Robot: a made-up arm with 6 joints.
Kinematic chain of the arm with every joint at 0, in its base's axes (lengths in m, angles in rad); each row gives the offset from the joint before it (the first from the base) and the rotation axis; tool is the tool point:
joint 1: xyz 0 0 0.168 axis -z
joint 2: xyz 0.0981 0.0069 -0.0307 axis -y
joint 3: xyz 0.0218 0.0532 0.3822 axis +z
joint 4: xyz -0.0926 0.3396 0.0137 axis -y
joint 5: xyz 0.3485 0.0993 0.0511 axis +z
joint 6: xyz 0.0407 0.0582 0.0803 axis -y
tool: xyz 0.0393 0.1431 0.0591
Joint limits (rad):
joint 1: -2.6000..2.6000
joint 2: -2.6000..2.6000
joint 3: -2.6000..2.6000
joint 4: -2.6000..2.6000
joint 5: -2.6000..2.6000
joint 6: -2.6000..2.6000
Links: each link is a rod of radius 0.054 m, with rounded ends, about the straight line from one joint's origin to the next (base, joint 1, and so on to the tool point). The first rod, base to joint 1, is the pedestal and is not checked.
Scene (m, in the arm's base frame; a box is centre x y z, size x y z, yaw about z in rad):
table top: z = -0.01
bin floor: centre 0.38 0.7 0 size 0.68 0.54 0.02 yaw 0.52
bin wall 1: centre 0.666 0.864 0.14 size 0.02 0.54 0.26 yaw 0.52
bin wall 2: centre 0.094 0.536 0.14 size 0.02 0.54 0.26 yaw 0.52
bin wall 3: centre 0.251 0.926 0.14 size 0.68 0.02 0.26 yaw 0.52
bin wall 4: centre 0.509 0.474 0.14 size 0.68 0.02 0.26 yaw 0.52
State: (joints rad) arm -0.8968 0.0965 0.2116 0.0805 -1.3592 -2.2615
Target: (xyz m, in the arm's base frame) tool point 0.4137 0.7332 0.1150
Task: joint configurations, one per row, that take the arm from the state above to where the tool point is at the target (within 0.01 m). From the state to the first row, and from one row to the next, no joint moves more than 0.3 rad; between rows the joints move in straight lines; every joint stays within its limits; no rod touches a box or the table.
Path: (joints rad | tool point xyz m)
1: -0.7920 -0.1251 0.0763 -0.0225 -1.3563 -2.2585 | 0.0579 0.7936 0.5238
2: -0.6872 -0.3468 -0.0590 -0.1254 -1.3534 -2.2556 | 0.2647 0.8043 0.3282
3: -0.5824 -0.5684 -0.1943 -0.2284 -1.3505 -2.2526 | 0.4137 0.7332 0.1150

